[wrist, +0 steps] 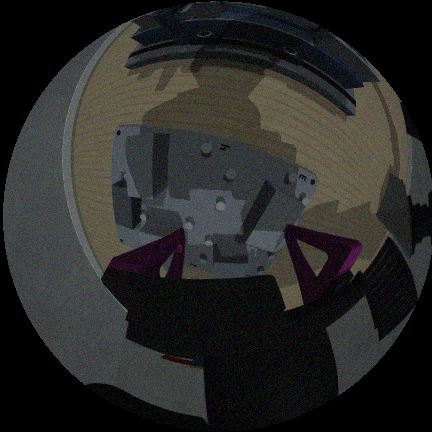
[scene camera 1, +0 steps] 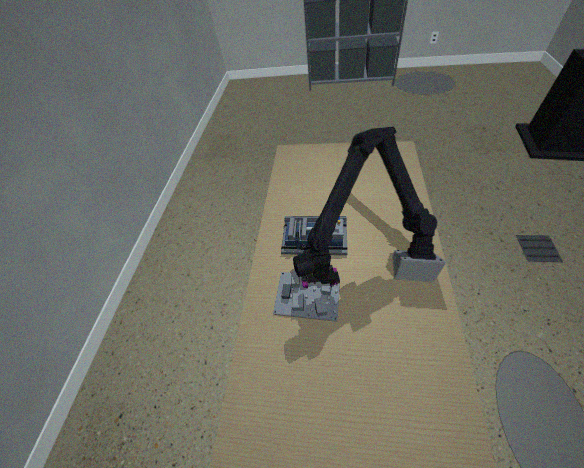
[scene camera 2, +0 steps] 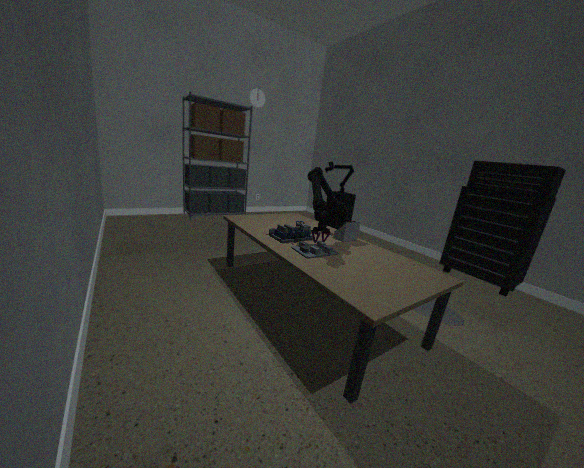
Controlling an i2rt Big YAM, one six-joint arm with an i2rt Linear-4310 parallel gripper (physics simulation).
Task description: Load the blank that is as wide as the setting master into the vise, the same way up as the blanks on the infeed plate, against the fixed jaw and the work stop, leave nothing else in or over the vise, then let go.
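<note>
My gripper (scene camera 1: 320, 278) (scene camera 2: 320, 241) (wrist: 237, 232) is open and empty, its magenta fingers pointing down over the infeed plate (scene camera 1: 281, 309) (scene camera 2: 315, 256) (wrist: 187, 172). Several grey blanks stand on the plate among short pins. In the wrist view, a tall blank (wrist: 139, 165) is at the upper left, a wide tilted blank (wrist: 280, 207) is by the right fingertip, and a small blank (wrist: 230, 247) is between the fingers. The blue and grey vise (scene camera 1: 300, 245) (scene camera 2: 287, 232) (wrist: 225, 30) is beyond the plate, partly hidden by the arm in scene camera 1. I cannot tell the setting master apart.
The arm's grey base block (scene camera 1: 418, 267) (scene camera 2: 347, 231) stands on the wooden table (scene camera 1: 350, 390) (scene camera 2: 395, 285), to the right of the plate in scene camera 1. A shelf rack (scene camera 1: 355, 37) (scene camera 2: 183, 150) stands by the wall. A dark slatted rack (scene camera 2: 542, 220) is beside the table.
</note>
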